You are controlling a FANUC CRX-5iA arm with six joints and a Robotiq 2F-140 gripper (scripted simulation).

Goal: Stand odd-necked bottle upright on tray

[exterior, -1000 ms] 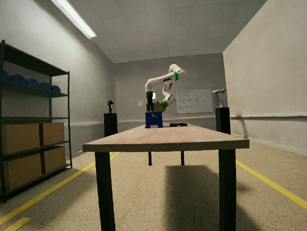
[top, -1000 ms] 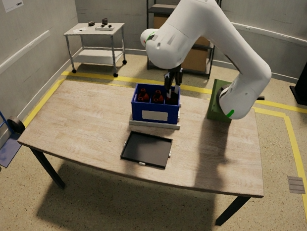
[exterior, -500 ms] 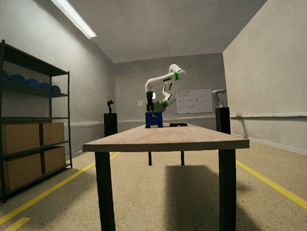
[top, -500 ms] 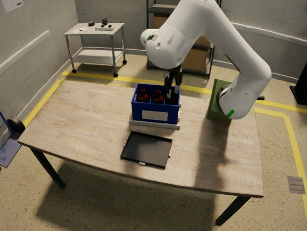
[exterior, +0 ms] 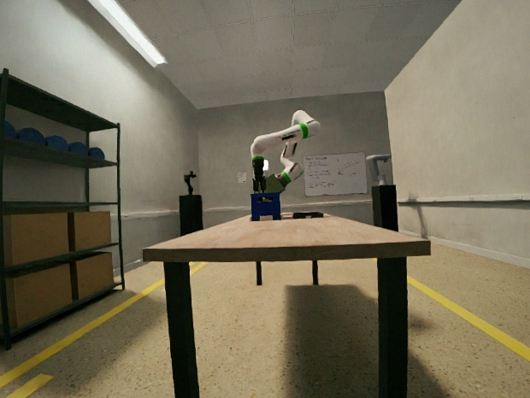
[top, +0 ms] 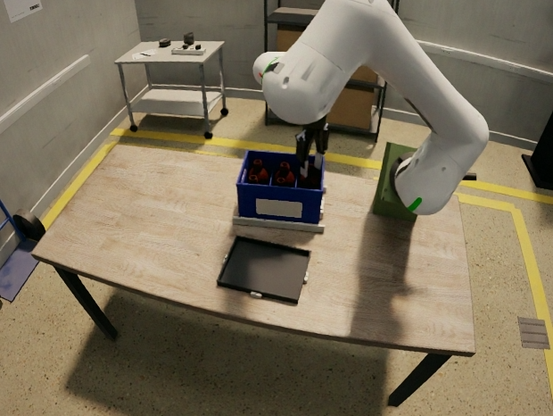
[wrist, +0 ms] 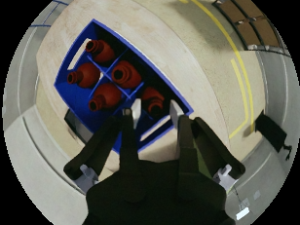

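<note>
Right now the bottle is 9 cm ahead of my hand, 1 cm to the left of it and 8 cm below it. Also, from my hand: dark tray 9 cm ahead, 33 cm to the left, 16 cm below; blue crate 9 cm ahead, 5 cm to the left, 9 cm below.
</note>
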